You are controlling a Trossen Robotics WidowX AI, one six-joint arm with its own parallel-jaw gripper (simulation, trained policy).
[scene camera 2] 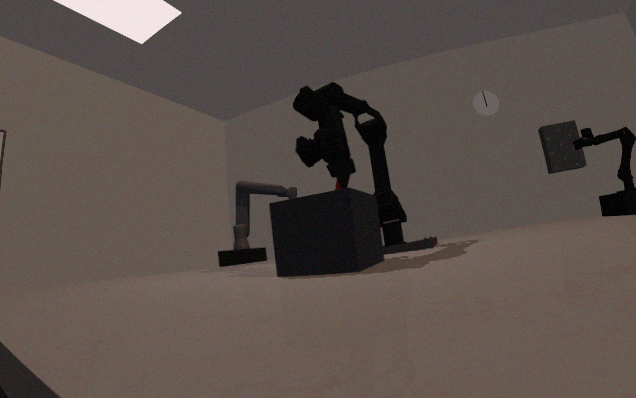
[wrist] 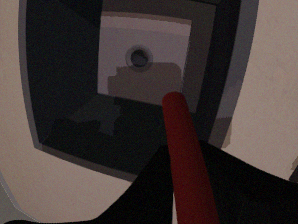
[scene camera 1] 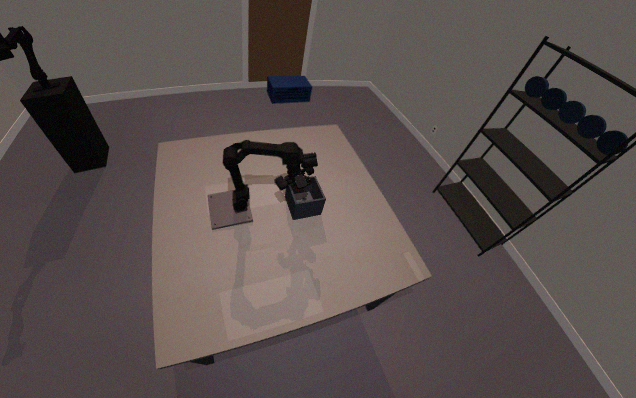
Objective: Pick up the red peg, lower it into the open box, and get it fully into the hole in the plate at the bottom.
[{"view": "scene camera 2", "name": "my gripper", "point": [343, 188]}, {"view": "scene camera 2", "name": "dark blue box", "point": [339, 231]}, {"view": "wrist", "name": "my gripper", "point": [182, 150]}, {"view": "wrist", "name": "dark blue box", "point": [68, 118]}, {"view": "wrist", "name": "light plate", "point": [123, 70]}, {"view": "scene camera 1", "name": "dark blue box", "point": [298, 210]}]
